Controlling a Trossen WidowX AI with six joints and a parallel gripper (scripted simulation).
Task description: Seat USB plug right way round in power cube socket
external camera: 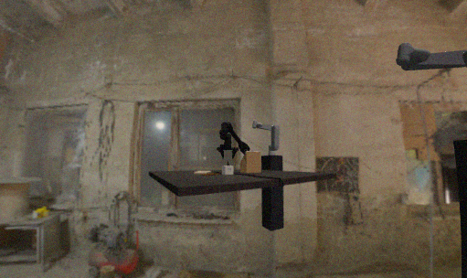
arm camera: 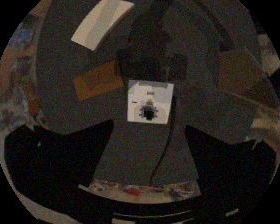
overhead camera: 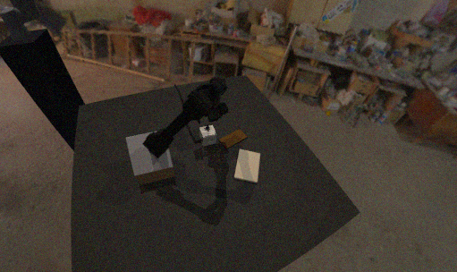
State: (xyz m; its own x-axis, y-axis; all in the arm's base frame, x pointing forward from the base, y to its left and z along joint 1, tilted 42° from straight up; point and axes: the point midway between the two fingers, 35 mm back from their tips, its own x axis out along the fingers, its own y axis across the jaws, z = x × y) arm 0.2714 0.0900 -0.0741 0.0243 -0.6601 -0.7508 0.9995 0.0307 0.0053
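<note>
Now: the USB plug 40 mm below my gripper tip. Round my gripper tip: brown flat block 150 mm ahead, 40 mm to the right, 130 mm below; cream block 160 mm ahead, 240 mm to the right, 130 mm below.
</note>
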